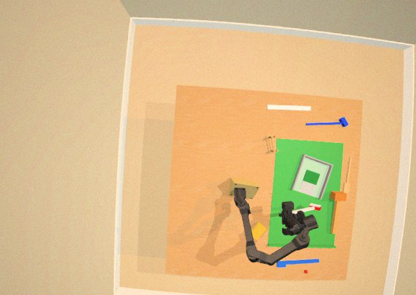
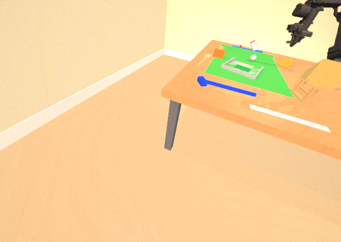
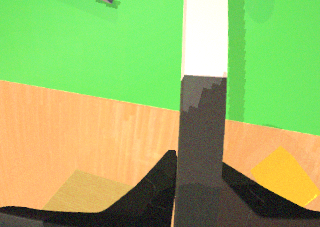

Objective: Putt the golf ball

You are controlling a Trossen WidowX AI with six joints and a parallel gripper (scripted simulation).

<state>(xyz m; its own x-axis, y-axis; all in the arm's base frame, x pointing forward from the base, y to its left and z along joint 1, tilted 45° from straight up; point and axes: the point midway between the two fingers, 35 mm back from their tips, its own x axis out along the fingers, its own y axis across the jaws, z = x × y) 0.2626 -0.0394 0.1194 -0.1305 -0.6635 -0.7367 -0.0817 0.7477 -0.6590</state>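
My gripper tip is now 190 mm to the left of the yellow block, 140 mm above it and 100 mm past it. The rest, counted from my gripper tip: wooden rack (400 mm to the left, 120 mm below, 40 mm behind); then white golf ball (170 mm ahead, 130 mm below, 70 mm to the right); then small red ball (490 mm to the right, 260 mm ahead, 150 mm below).
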